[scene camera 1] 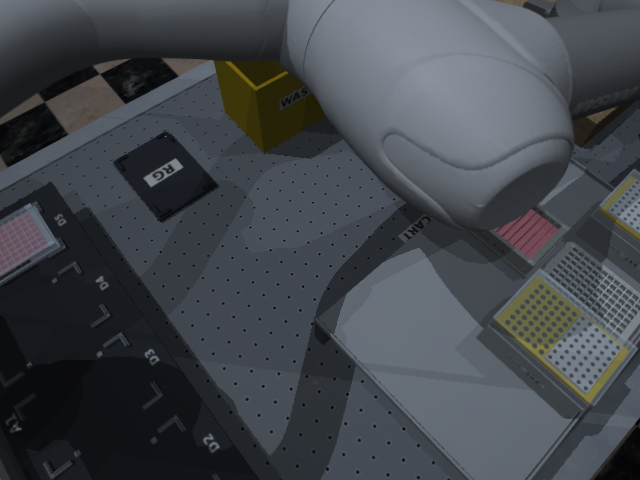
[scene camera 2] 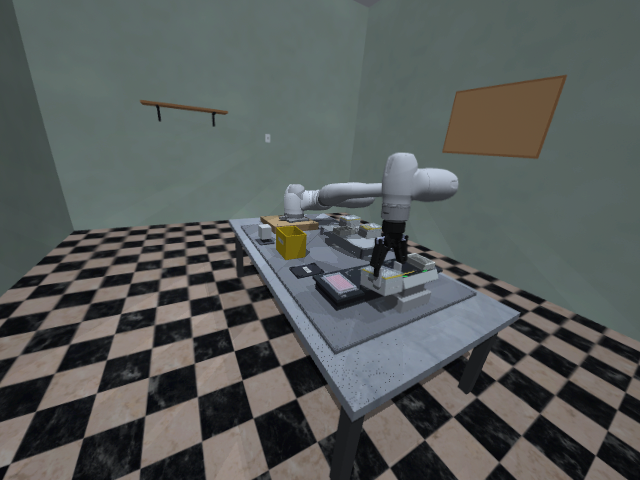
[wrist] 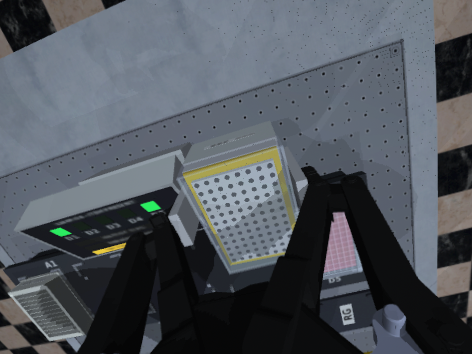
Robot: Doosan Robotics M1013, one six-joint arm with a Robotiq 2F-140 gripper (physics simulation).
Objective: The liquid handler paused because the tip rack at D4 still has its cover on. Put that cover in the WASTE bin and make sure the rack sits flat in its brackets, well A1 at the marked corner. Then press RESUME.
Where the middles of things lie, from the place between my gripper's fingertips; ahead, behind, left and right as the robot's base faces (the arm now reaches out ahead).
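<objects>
The yellow WASTE bin (scene camera 2: 290,241) is 650 mm behind my hand and 70 mm below it. And then there is the black RG pad (scene camera 1: 166,177): my hand is 130 mm above it, 50 mm to the left of it and 420 mm beyond it.
</objects>
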